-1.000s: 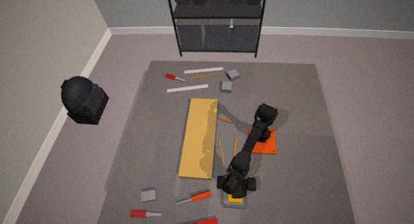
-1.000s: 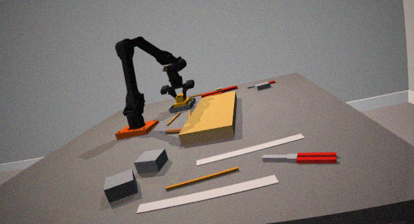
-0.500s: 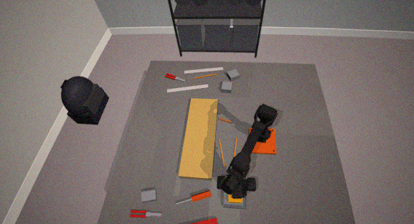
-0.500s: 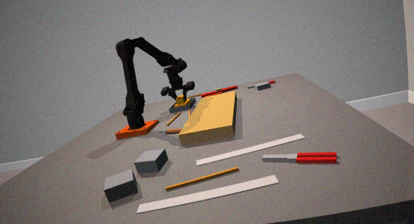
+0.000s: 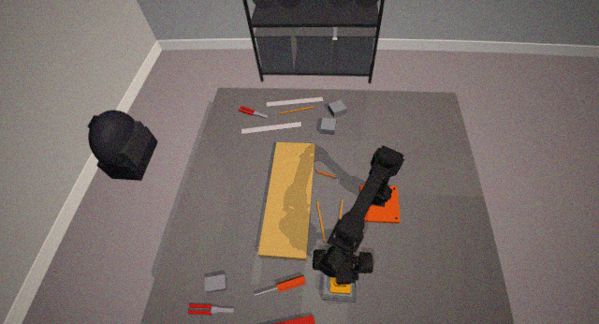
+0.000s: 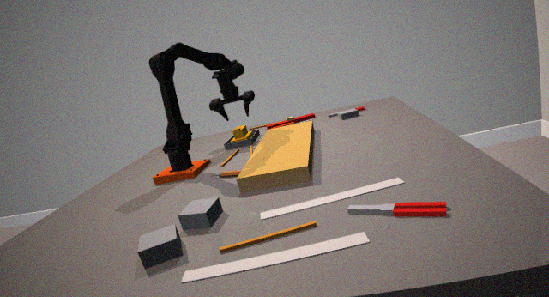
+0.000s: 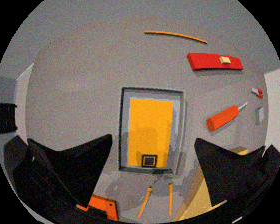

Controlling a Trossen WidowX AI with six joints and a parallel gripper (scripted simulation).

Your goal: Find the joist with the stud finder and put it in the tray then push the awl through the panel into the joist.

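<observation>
The indicator window is 40 mm to the right of my gripper tip and 40 mm below it. Round my gripper tip: grey tray 10 mm to the right, 90 mm below; awl 90 mm ahead, 420 mm to the right, 90 mm below; stud finder 30 mm to the right, 50 mm below.
</observation>
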